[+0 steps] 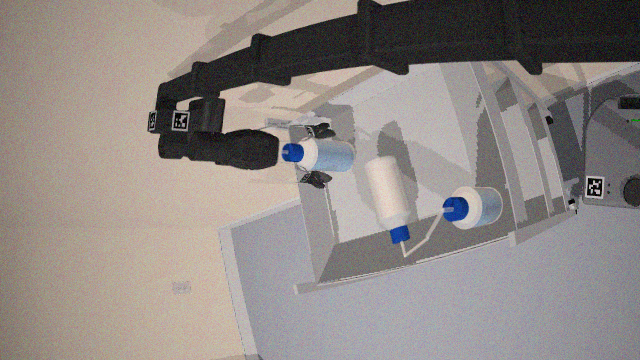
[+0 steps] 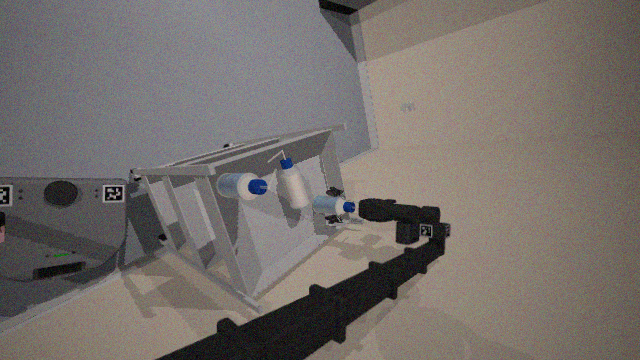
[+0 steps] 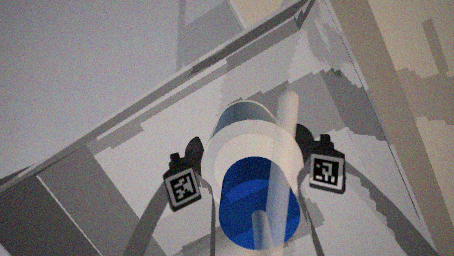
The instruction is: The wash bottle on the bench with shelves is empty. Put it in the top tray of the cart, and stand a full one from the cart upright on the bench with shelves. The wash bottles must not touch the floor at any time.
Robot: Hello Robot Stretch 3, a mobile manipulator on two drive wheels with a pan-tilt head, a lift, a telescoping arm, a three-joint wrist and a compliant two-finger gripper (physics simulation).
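Places are measured from the robot's base along level axes (x ahead, y down, z left), in millimetres.
Pixels of known places: gripper, between the fingertips: (image 1: 330,156) (image 2: 326,204); robot's base, origin of its link: (image 1: 633,190) (image 2: 61,191).
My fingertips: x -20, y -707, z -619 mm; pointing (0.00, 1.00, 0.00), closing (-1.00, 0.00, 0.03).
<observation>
For each thing: its top centre in the pictures, then the offset to it from my fingertips.
- blue cap, centre of its top: (image 1: 270,149) (image 2: 362,209) dx -3, dy -130, dz -15 mm
- all-white wash bottle, centre of its top: (image 1: 386,208) (image 2: 296,179) dx +82, dy -16, dz +151 mm
- wash bottle with blue liquid, centre of its top: (image 1: 437,216) (image 2: 272,183) dx +72, dy -130, dz +318 mm
A wash bottle with blue liquid and a blue cap (image 1: 335,155) (image 2: 326,205) (image 3: 235,145) stands upright at one end of the cart's top tray (image 1: 312,230) (image 2: 300,145) (image 3: 90,185). My gripper (image 1: 322,155) (image 2: 334,205) (image 3: 248,148) is shut on this bottle, one finger at each side of its shoulder. Whether its base touches the tray is not clear. An all-white wash bottle (image 1: 386,185) (image 2: 294,187) lies on its side in the tray. Another wash bottle with blue liquid (image 1: 487,206) (image 2: 231,185) stands upright in the tray's far end from the gripper. The bench with shelves does not show.
My black telescoping arm (image 1: 450,40) (image 2: 350,295) reaches past one long side of the cart. My grey base (image 1: 610,150) (image 2: 90,210) is beyond the cart's lower shelves. A beige surface with a small plate (image 1: 181,287) (image 2: 408,107) lies past the gripper end.
</observation>
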